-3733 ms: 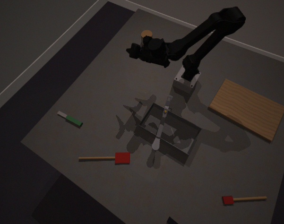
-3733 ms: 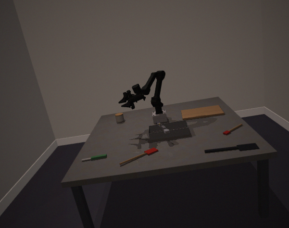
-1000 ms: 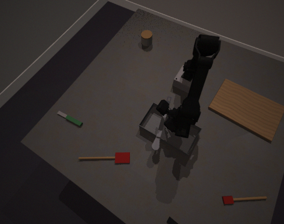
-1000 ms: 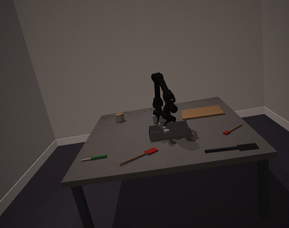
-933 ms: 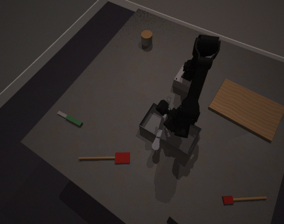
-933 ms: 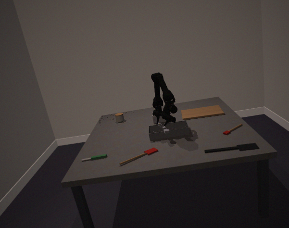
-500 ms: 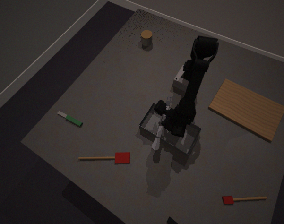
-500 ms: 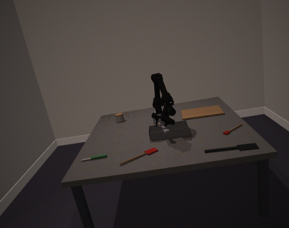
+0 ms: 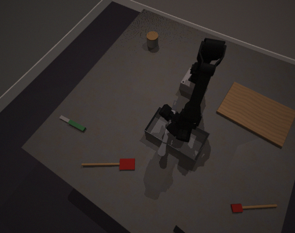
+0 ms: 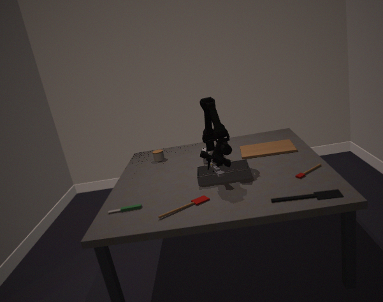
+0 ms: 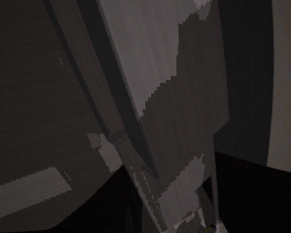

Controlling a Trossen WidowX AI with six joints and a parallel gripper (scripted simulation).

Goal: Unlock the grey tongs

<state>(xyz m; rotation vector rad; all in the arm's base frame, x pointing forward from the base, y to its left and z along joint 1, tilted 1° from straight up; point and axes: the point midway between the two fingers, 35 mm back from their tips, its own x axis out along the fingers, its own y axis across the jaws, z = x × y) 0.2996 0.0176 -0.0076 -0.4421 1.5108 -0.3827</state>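
The roasting tin lies 80 mm to the left of my gripper tip and 40 mm ahead of it. Round my gripper tip: yellow lock piece 30 mm behind, 30 mm above, 10 mm to the left; wooden board 380 mm to the left, 340 mm behind, 20 mm below; green-handled knife 460 mm to the right, 320 mm ahead, 20 mm below.
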